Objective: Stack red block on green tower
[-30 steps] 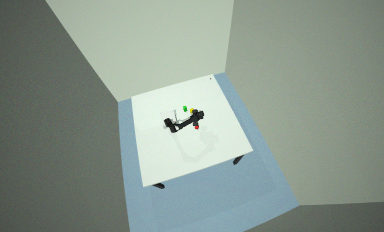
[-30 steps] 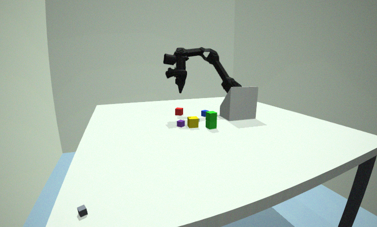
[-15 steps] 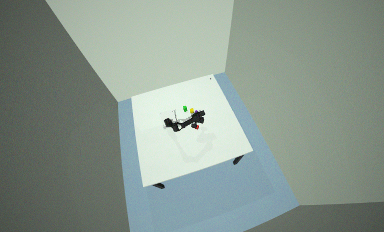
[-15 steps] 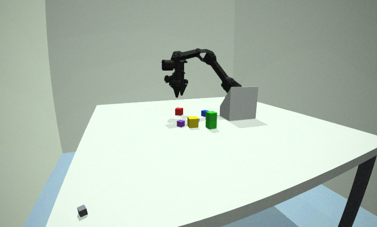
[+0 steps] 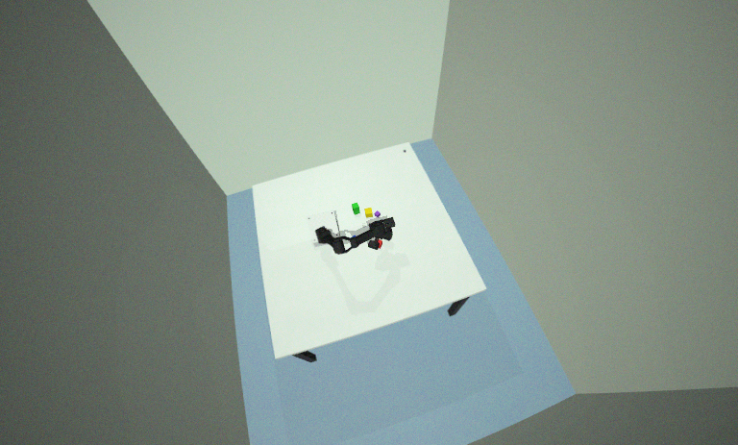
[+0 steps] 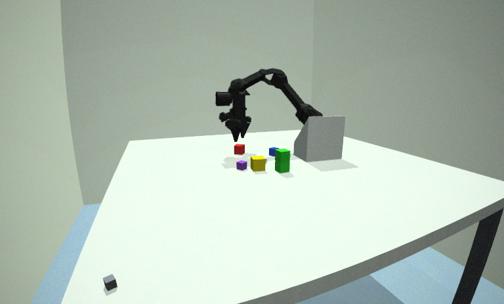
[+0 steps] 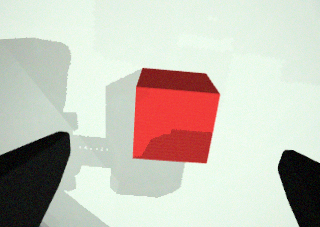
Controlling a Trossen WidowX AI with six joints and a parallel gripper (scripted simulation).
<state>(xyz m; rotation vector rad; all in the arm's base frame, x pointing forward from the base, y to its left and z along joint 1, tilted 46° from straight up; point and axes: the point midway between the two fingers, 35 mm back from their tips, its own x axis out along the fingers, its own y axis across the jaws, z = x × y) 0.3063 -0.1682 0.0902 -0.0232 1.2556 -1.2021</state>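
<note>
Right now my gripper tip is 4 cm above the red block. Round my gripper tip: small purple block: 8 cm ahead, 22 cm to the left, 5 cm below; then yellow block: 3 cm ahead, 24 cm to the left, 4 cm below; then blue block: 13 cm behind, 10 cm to the left, 5 cm below.
</note>
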